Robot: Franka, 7 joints.
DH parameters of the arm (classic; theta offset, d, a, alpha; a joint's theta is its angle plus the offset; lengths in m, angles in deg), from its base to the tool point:
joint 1: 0 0.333 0 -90
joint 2: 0 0 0 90
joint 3: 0 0.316 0.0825 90
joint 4: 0 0 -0.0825 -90
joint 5: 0 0.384 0 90
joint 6: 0 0 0.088 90
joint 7: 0 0.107 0 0
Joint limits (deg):
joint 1: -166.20..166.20
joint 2: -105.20..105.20
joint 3: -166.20..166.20
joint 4: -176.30..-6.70
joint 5: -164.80..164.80
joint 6: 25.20..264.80
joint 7: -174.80..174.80
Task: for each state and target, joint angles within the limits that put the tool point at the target. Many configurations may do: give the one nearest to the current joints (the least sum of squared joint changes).
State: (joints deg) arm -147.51 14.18 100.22 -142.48 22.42 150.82 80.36
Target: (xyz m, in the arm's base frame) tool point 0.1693 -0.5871 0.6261
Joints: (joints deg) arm -160.05 18.45 96.57 -106.25 21.48 159.43 80.36
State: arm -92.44 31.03 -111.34 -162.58 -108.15 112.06 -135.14
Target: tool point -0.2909 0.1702 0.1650
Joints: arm -88.33 -10.08 -118.12 -160.39 -110.47 119.66 -135.14
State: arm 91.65 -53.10 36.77 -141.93 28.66 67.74 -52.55
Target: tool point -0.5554 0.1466 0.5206
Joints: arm 59.98 -59.45 74.66 -102.04 41.92 96.13 -52.55
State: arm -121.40 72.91 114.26 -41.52 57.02 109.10 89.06
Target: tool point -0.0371 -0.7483 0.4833
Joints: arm -129.01 92.48 102.18 -56.19 51.19 93.44 89.06
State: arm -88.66 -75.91 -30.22 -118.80 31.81 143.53 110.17
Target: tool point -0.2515 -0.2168 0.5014
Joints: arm -93.33 -65.83 -44.73 -158.29 30.99 136.34 110.17
